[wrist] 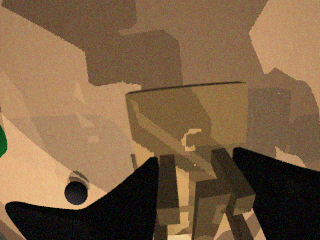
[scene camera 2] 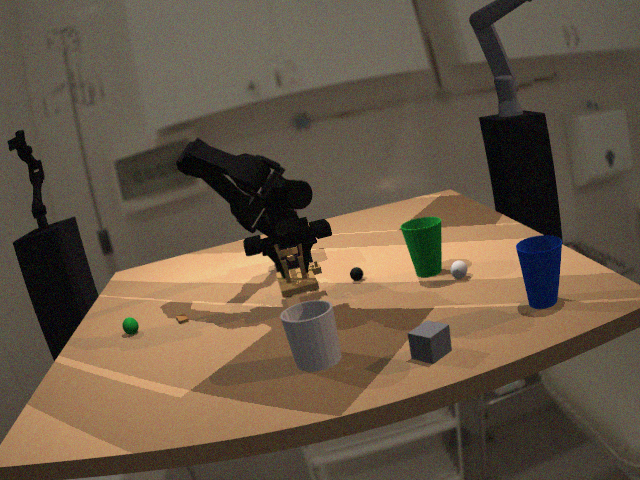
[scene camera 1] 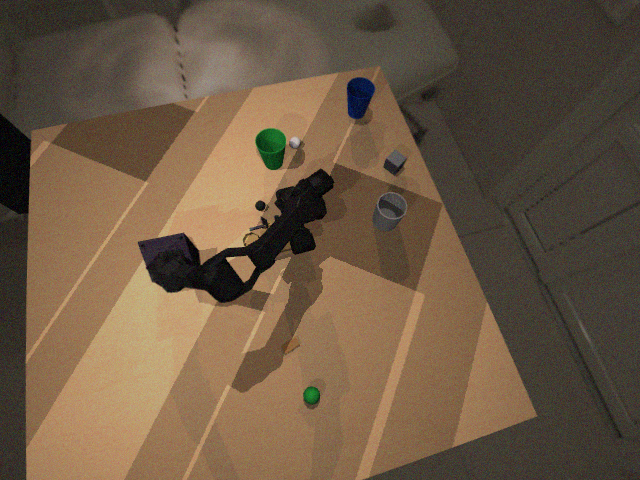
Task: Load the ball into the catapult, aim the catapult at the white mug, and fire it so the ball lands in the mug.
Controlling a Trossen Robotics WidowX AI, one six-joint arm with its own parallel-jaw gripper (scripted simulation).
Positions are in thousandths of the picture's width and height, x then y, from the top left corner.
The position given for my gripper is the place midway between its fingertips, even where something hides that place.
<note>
I see my gripper (scene camera 2: 462, 572), a blue cup (scene camera 2: 843, 534), a green cup (scene camera 2: 660, 493) and a grey cube (scene camera 2: 673, 711).
The blue cup shows as well in scene camera 1 (scene camera 1: 563, 189). The green cup shows as well in scene camera 1 (scene camera 1: 423, 299). My gripper also shows in the wrist view (wrist: 614, 665). The wrist view misses the blue cup: it is out of frame. The wrist view misses the grey cube: it is out of frame.
</note>
